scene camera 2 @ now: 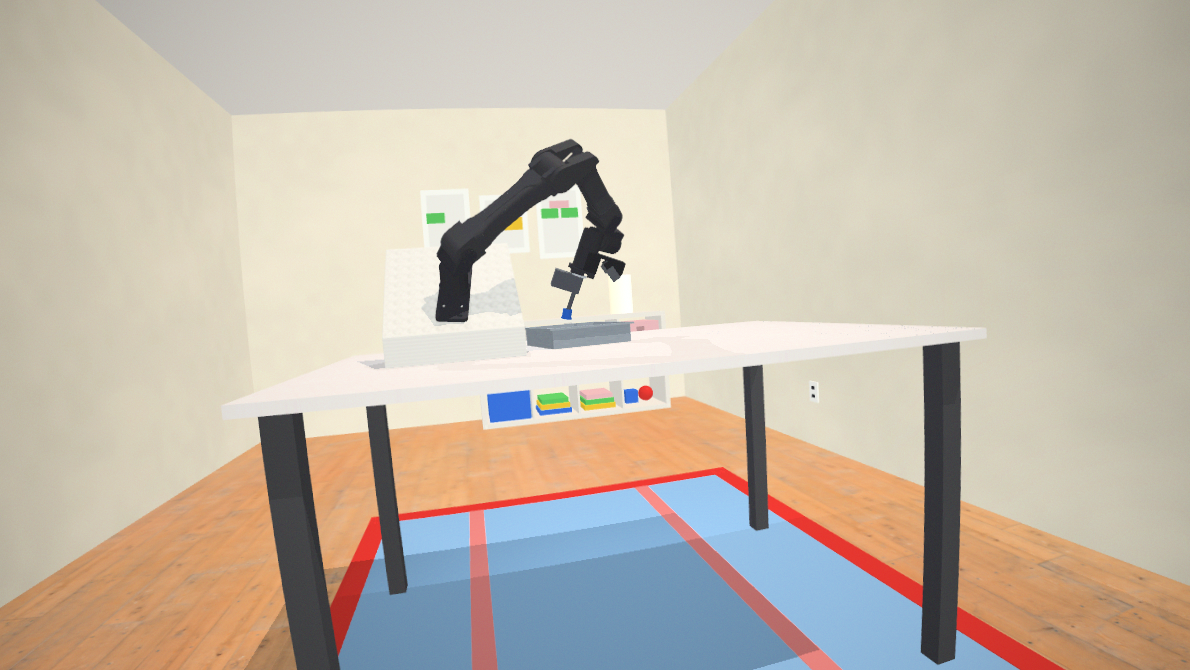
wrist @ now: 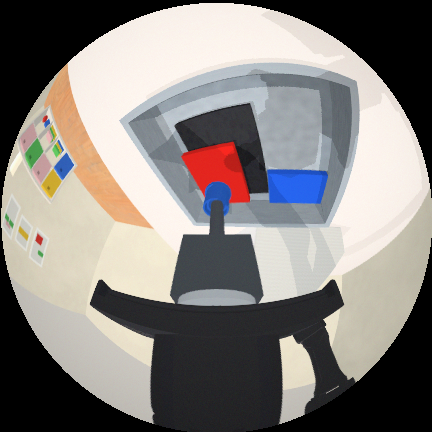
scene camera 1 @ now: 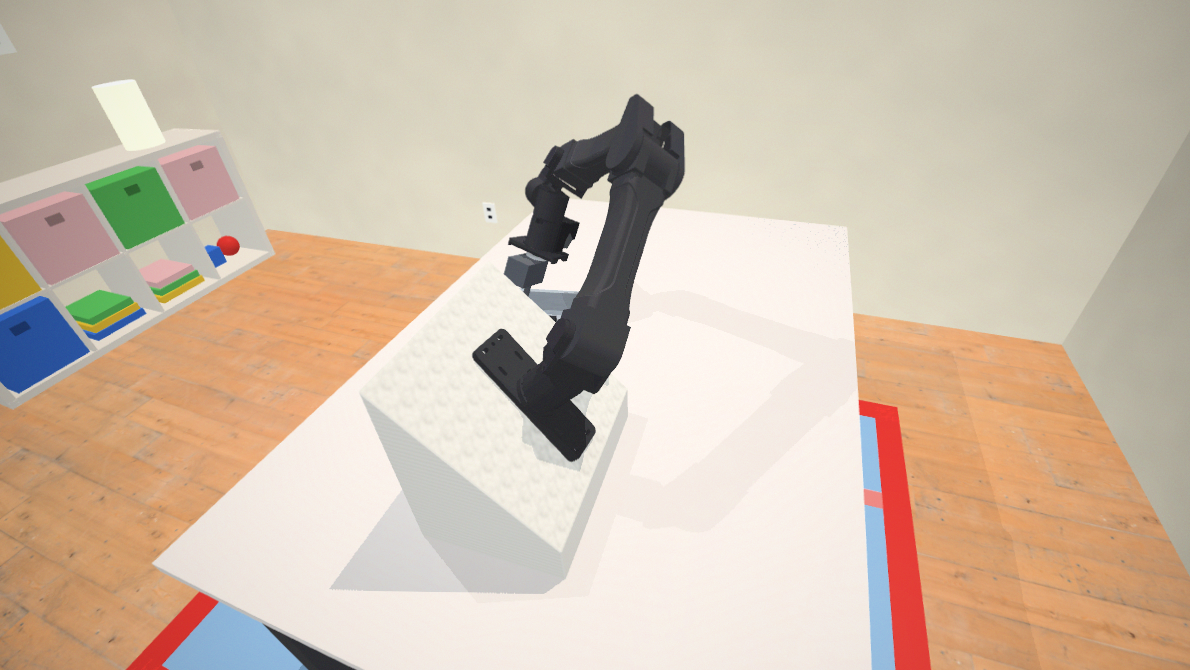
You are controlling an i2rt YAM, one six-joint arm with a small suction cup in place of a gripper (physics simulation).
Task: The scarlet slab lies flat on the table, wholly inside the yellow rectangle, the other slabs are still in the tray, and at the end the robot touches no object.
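Frame: origin at the arm's base, x ahead, y left, z up, level; millimetres.
Where they show: end effector, tool point: (scene camera 2: 565, 318) (wrist: 216, 193); arm's base, origin of the base link: (scene camera 2: 454, 291) (scene camera 1: 534, 395).
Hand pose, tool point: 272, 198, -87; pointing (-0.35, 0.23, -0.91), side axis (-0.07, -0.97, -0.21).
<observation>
Each offset is from my tool point to the top centre of the thing, as dx, dy, dz. Level surfaces: height alone.
The scarlet slab @(-20, +9, -44) (wrist: 212, 165) is in the grey tray @(+22, -34, -18) (scene camera 1: 556, 297) (scene camera 2: 580, 337) (wrist: 355, 110). In the wrist view it overlaps the lower left part of a black slab @(+10, -2, -55) (wrist: 215, 122); whether it is tilted I cannot tell. A blue slab @(-26, -111, -55) (wrist: 297, 188) is in the tray's near right corner. My suction gripper (scene camera 2: 566, 314) (wrist: 217, 195) is open, with nothing on its blue cup. In scene camera 2 the cup hangs a little above the tray. In the wrist view it covers the scarlet slab's near edge. In scene camera 1 the cup is hidden. The yellow rectangle does not show in these views.
A white studded sloped block (scene camera 1: 441, 391) (scene camera 2: 416, 291) carries the arm's base and stands next to the tray on the white table @(dz -68) (scene camera 1: 749, 565) (scene camera 2: 832, 341). A shelf unit (scene camera 1: 195, 133) with coloured bins stands on the floor, away from the table.
</observation>
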